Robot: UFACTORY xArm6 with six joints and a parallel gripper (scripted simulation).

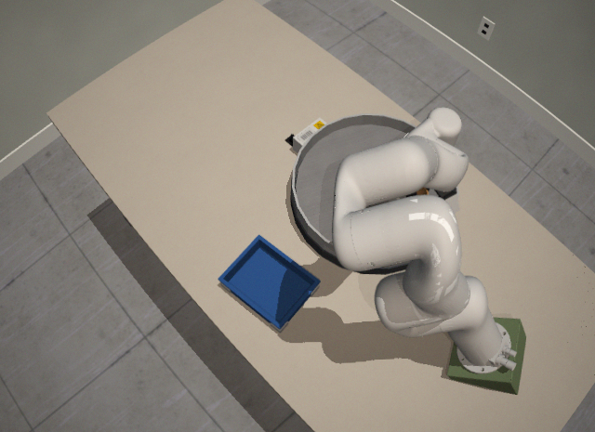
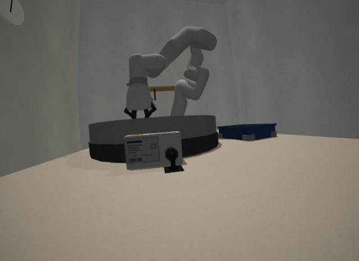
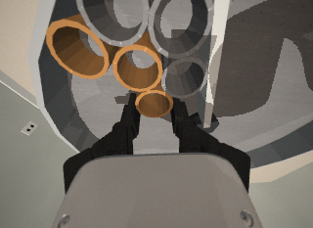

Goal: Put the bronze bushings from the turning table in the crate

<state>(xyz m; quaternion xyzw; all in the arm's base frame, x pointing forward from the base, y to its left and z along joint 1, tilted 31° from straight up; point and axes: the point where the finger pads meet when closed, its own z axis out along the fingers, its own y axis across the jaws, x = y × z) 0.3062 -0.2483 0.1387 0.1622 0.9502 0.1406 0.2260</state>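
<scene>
Right now the blue crate is 120 mm ahead of my hand, 410 mm to the left of it and 70 mm below it. From my hand the other things lie so: round grey turning table: 90 mm ahead, 50 mm to the left, 40 mm below.
</scene>
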